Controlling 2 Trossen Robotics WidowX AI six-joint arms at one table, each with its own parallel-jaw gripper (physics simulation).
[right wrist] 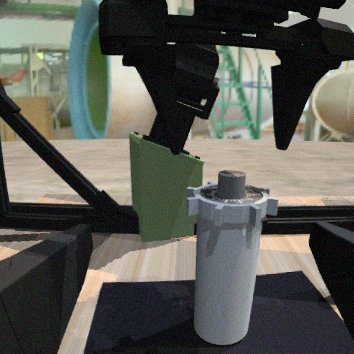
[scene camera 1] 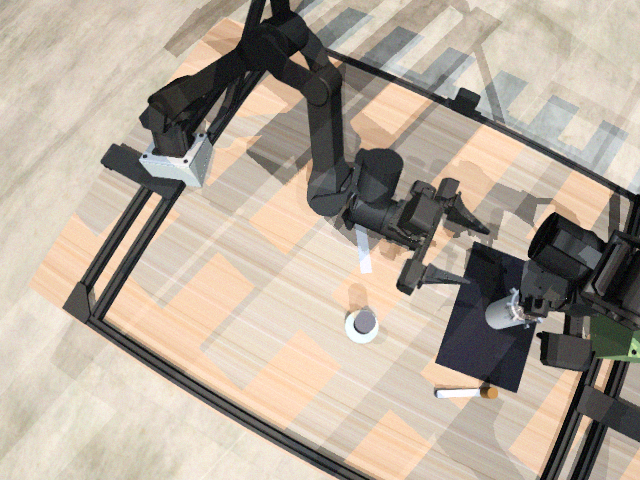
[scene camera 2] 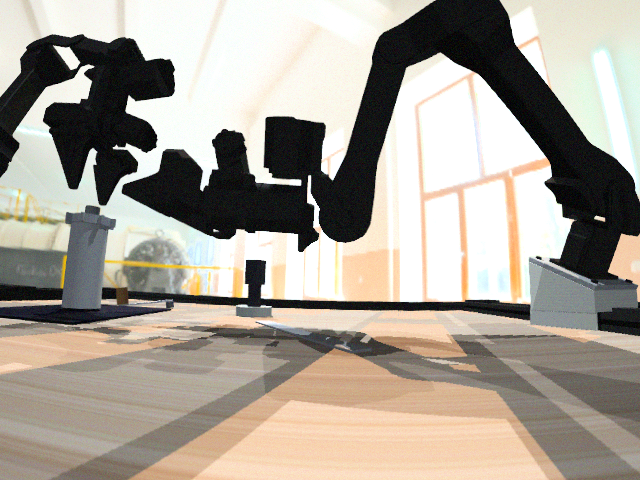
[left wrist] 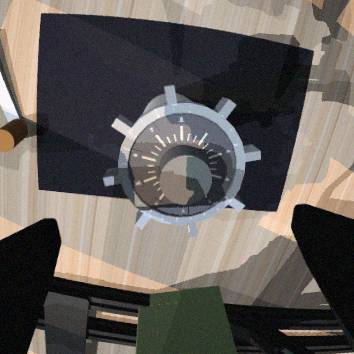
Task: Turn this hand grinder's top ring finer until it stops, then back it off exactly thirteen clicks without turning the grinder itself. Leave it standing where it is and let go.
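Frame: origin at the left arm's base, x ahead, y left, z up, level; millimetres.
Seen in the pictures: left gripper, fingertip midpoint: (right wrist: pixel 231 151) (scene camera 2: pixel 89 198) (left wrist: pixel 177 224); right gripper, fingertip midpoint: (right wrist: pixel 202 235) (scene camera 1: pixel 479 257) (scene camera 2: pixel 143 199); left arm's base, origin of the base link: (right wrist: pixel 164 145); right arm's base, origin of the base link: (scene camera 1: pixel 173 146) (scene camera 2: pixel 582 270).
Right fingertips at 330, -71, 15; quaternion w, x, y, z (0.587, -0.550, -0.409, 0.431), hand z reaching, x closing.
Offsets run from my right fingertips to a thing's top centre, as dx, dy, dz.
The grey cylindrical grinder @(-88, +59, -1) (scene camera 1: pixel 500 316) (scene camera 2: pixel 85 266) (right wrist: pixel 225 285) stands upright on the dark mat (scene camera 1: pixel 467 343) (left wrist: pixel 75 75) (right wrist: pixel 130 312). Its toothed top ring @(-88, +59, -16) (scene camera 2: pixel 92 220) (left wrist: pixel 240 162) (right wrist: pixel 240 212) surrounds a marked dial and a central stub. My left gripper (scene camera 2: pixel 88 195) (left wrist: pixel 177 224) (right wrist: pixel 231 151) is open and empty, pointing down above the ring; its fingers are largely hidden in scene camera 1. My right gripper (scene camera 1: pixel 477 257) (right wrist: pixel 202 235) is open and empty, roughly level. The grinder shows beyond and between its fingertips in the right wrist view, apart from them.
A white crank bar @(-39, +203, -114) (scene camera 1: pixel 459 393) with an orange knob @(-79, +198, -114) (scene camera 1: pixel 489 392) (left wrist: pixel 12 136) lies beside the mat. A pale disc (scene camera 1: pixel 353 335) (scene camera 2: pixel 253 311) carries a dark upright knob @(+157, +113, -59) (scene camera 1: pixel 365 321) (scene camera 2: pixel 255 273). A light flat strip @(+188, -86, -147) (scene camera 1: pixel 364 255) lies under the right arm. The left arm's base is green (left wrist: pixel 180 320) (right wrist: pixel 165 195).
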